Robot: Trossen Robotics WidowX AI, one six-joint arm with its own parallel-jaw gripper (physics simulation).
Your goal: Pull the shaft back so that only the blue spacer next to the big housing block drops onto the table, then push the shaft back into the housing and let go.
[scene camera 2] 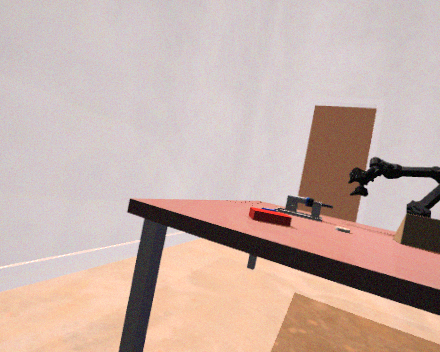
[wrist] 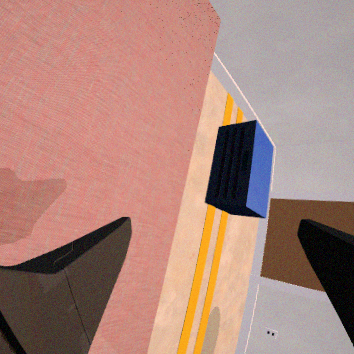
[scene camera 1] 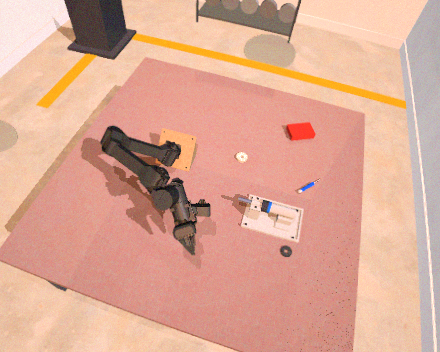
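Seen in the pictures: gripper, between the fingertips: [scene camera 2: 349, 188] [wrist: 215, 226] [scene camera 1: 193, 250]; arm's base, origin of its link: [scene camera 2: 424, 233] [scene camera 1: 173, 150].
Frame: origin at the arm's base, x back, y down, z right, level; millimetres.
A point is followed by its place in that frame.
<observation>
The light fixture plate [scene camera 1: 257, 226] [scene camera 2: 306, 216] lies on the table and carries the big housing block [scene camera 1: 284, 221] {x -526, y 20, z 180 mm} [scene camera 2: 291, 204] and a smaller support block [scene camera 1: 255, 202] [scene camera 2: 317, 210]. The shaft [scene camera 1: 244, 200] {x -355, y -28, z 166 mm} [scene camera 2: 326, 206] {x -359, y -19, z 155 mm} sticks out past the support block on the arm's side. The blue spacer [scene camera 1: 269, 206] [scene camera 2: 308, 201] and a dark piece are on the shaft line between the blocks, blue on the housing side. Any gap at the housing is too small to tell. My gripper [scene camera 1: 192, 248] {x -247, y -144, z 455 mm} [scene camera 2: 357, 183] [wrist: 215, 226] {x -247, y -144, z 455 mm} is open and empty, high above the table, left of the fixture in scene camera 1.
A white ring [scene camera 1: 242, 157] {x -296, y 43, z -89 mm} [scene camera 2: 343, 229] {x -291, y 47, z -126 mm}, a red box [scene camera 1: 301, 131] {x -533, y 27, z -334 mm} [scene camera 2: 270, 217] {x -519, y 39, z -388 mm}, a blue pen-like tool [scene camera 1: 307, 187] {x -602, y 45, z -28 mm} and a black ring [scene camera 1: 285, 251] {x -552, y 51, z 288 mm} lie around the fixture. The arm stands on a tan base plate [scene camera 1: 185, 160] {x -63, y 22, z 20 mm}. A blue cabinet [wrist: 240, 170] stands beyond the table edge.
</observation>
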